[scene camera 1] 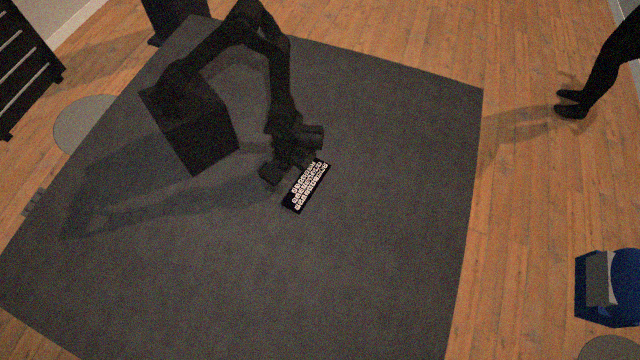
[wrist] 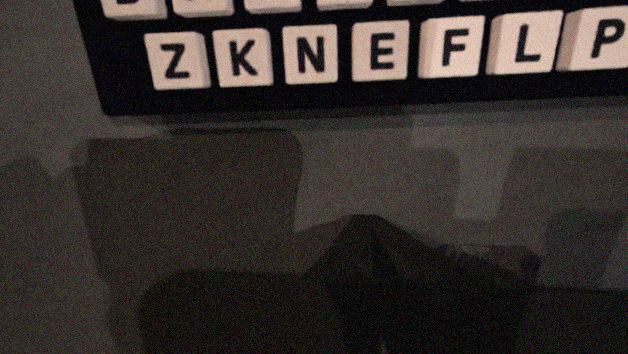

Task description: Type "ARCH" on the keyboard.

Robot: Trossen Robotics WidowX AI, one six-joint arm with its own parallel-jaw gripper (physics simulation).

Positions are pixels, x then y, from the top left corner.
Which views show my gripper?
Scene camera 1 and the wrist view: all of them.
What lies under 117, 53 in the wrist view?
A black keyboard.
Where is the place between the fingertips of my gripper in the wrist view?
364, 226
